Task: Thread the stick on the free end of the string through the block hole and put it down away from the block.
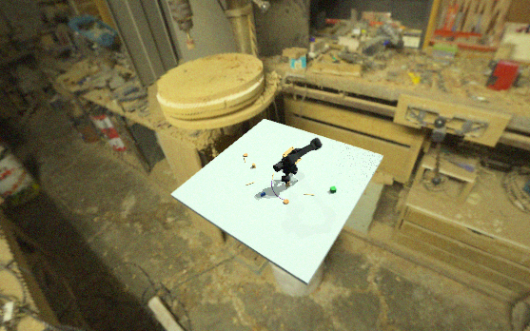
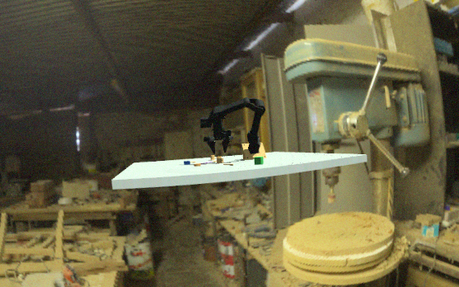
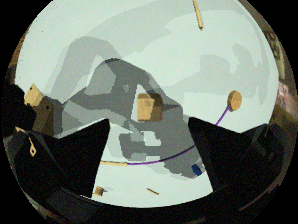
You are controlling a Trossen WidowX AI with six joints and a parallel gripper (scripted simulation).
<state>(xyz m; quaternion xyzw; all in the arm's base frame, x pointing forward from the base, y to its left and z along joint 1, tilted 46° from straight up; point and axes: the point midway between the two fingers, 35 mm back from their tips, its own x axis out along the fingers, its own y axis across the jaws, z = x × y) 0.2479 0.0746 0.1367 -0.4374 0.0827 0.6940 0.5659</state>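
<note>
My gripper tip is 4 cm above the wooden block. Also, from my gripper tip: round wooden button: 14 cm ahead, 10 cm to the left, 5 cm below; then small blue piece: 20 cm ahead, 9 cm to the right, 5 cm below; then thin wooden stick: 1 cm ahead, 15 cm to the right, 6 cm below.
</note>
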